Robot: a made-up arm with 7 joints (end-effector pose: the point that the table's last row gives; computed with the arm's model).
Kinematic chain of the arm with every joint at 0, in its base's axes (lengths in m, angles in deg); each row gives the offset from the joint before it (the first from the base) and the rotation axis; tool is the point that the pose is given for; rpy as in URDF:
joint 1: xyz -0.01 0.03 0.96 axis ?
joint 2: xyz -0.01 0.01 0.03 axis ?
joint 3: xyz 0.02 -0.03 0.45 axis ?
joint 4: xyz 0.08 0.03 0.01 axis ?
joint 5: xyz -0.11 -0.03 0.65 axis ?
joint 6: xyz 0.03 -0.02 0 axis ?
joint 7: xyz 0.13 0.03 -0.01 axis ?
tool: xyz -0.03 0.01 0.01 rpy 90 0 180
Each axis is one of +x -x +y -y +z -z.
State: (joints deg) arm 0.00 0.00 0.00 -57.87 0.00 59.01 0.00
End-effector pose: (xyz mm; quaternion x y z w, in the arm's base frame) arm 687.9 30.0 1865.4 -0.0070 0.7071 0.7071 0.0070
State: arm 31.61 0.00 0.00 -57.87 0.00 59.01 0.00
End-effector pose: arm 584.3 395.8 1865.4 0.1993 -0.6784 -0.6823 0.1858
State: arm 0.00 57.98 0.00 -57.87 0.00 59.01 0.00
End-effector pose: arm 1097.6 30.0 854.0 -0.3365 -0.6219 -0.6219 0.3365
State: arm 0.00 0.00 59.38 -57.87 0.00 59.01 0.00
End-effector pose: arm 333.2 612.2 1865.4 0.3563 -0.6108 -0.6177 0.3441
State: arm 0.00 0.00 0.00 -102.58 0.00 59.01 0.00
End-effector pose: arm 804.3 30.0 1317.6 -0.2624 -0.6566 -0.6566 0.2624
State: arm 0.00 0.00 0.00 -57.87 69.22 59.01 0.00
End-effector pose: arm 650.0 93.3 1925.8 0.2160 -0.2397 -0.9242 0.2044
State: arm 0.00 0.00 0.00 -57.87 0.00 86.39 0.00
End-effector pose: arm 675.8 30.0 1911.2 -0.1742 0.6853 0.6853 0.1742
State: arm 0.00 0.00 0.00 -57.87 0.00 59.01 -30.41
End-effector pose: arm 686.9 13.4 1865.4 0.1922 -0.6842 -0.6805 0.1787
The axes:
joint 1: +z
joint 2: +y
joint 3: +z
joint 4: -y
joint 5: +z
joint 6: -y
joint 7: -z

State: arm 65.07 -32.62 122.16 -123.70 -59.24 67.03 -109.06
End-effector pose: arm -763.3 8.2 905.6 0.1979 -0.2465 0.9289 0.1931
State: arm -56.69 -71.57 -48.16 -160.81 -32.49 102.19 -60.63
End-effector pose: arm -144.1 -404.2 1204.2 -0.0135 0.7049 0.6902 0.1629
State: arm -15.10 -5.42 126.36 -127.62 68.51 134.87 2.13
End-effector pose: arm -256.0 711.0 1086.5 0.1205 -0.3908 -0.7377 0.5372
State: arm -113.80 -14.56 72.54 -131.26 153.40 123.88 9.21
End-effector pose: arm 476.9 -437.0 1102.6 0.2628 -0.4671 0.5402 0.6488
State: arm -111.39 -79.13 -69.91 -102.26 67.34 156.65 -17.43
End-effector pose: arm -580.9 693.8 1311.9 -0.3626 0.0074 -0.5292 0.7670
